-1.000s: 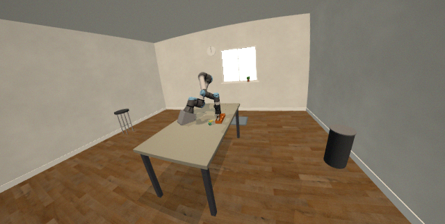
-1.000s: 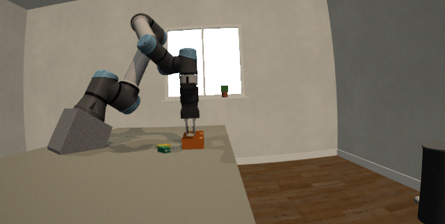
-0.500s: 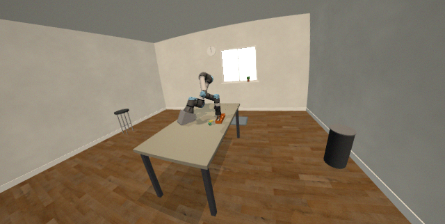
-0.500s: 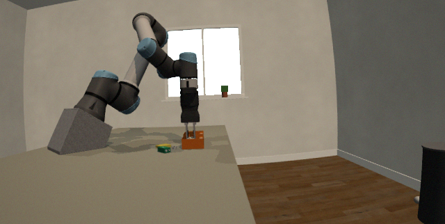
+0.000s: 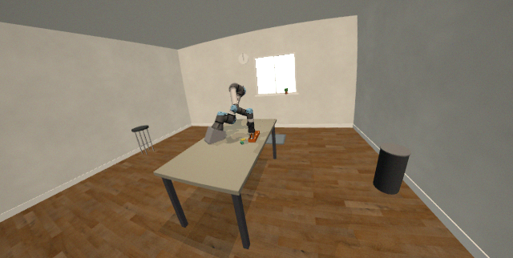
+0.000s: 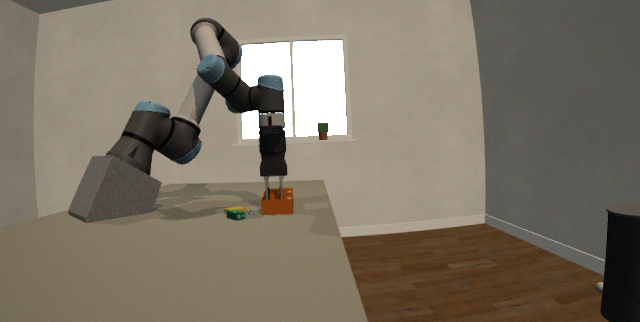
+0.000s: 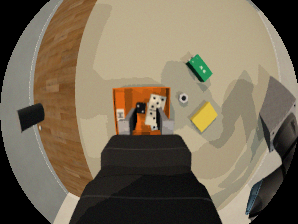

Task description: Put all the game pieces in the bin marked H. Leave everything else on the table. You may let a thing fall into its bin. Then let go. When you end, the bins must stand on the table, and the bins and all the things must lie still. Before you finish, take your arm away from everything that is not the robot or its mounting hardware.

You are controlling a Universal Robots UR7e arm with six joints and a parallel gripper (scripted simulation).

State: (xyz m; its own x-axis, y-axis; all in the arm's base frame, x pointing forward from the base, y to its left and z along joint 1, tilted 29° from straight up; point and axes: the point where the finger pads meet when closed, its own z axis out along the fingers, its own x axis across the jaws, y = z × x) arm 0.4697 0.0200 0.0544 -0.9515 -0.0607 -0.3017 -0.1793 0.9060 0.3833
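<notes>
My gripper is now 4 cm above the dark piece, 1 cm to the left of it and 1 cm short of it. The rest, counted from my hand: orange bin: 8 cm to the left, 3 cm below, 1 cm behind; grey thing: 6 cm behind, 5 cm below, 3 cm to the right; white domino: 4 cm below, 2 cm behind.
</notes>
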